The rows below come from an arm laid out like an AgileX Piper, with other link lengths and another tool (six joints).
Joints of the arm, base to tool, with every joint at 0 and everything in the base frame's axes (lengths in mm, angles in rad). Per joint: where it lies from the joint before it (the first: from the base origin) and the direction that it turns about. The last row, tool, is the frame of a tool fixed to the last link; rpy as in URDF.
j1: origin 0 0 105.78 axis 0 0 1
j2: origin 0 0 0 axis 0 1 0
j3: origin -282.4 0 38.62 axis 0 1 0
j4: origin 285.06 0 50.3 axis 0.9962 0 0.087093
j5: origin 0 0 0 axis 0 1 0
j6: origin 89.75 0 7.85 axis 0.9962 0 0.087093
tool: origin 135.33 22 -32.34 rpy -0.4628 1.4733 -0.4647
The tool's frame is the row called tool.
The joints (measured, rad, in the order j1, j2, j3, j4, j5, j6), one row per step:
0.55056, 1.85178, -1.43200, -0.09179, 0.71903, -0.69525
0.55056, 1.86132, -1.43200, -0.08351, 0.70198, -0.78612
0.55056, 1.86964, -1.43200, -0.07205, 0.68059, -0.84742
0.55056, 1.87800, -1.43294, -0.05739, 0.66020, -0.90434
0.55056, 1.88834, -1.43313, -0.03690, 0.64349, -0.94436
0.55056, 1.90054, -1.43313, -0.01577, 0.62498, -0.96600
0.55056, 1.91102, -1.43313, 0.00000, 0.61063, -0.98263
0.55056, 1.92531, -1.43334, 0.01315, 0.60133, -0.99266
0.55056, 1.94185, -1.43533, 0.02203, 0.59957, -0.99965
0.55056, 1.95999, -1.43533, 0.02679, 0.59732, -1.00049
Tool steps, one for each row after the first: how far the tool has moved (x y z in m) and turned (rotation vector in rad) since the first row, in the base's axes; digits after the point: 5 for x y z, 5 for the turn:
0.00518, 0.00023, -0.00254, -0.03049, -0.02136, 0.07718
0.00989, 0.00252, -0.00452, -0.04239, -0.04055, 0.12736
0.01423, 0.00542, -0.00630, -0.05014, -0.05813, 0.17187
0.01652, 0.00899, -0.00992, -0.04846, -0.06443, 0.19911
0.01827, 0.01317, -0.01459, -0.03802, -0.06646, 0.20978
0.01965, 0.01623, -0.01868, -0.03095, -0.06758, 0.21774
0.01999, 0.01842, -0.02500, -0.02679, -0.06047, 0.22105
0.01954, 0.01947, -0.03238, -0.02814, -0.04708, 0.22363
0.01860, 0.01974, -0.04121, -0.03141, -0.03101, 0.22265

